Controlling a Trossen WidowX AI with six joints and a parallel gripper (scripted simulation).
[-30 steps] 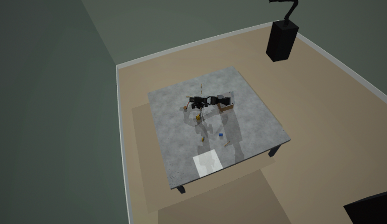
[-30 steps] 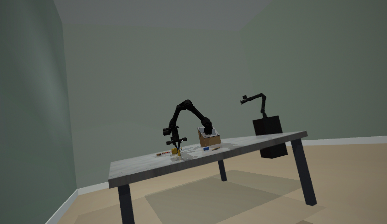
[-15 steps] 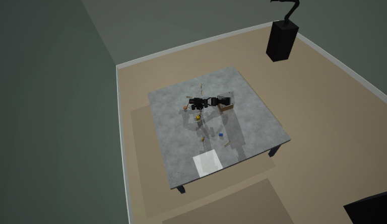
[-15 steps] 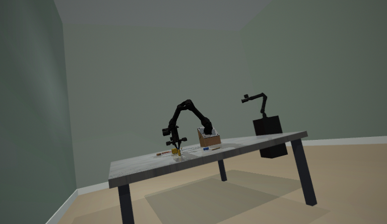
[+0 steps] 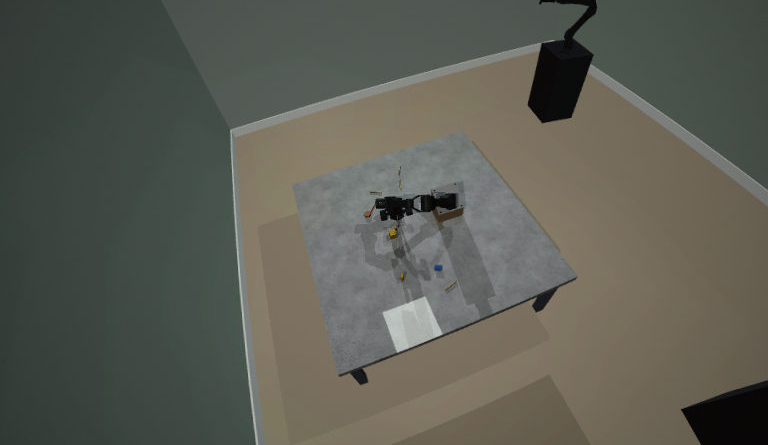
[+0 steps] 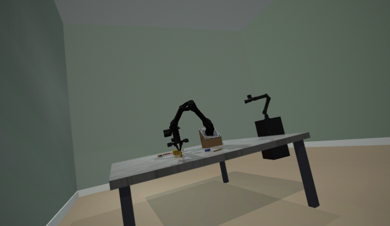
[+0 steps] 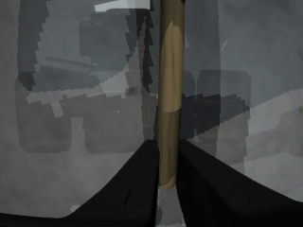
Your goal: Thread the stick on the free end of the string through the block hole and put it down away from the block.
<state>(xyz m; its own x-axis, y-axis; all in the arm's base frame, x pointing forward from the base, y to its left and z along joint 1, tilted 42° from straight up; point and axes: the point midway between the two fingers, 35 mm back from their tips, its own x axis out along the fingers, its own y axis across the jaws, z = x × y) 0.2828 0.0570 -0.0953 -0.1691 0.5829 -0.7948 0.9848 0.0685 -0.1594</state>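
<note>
Now: the blue cube 100 mm to the right of my gripper tip, 10 mm behind it and 10 mm above it. From my gripper tip the other things lie so: thin wooden stick: 40 mm to the right, 10 mm above; then round wooden button: 170 mm ahead, 90 mm to the right.
</note>
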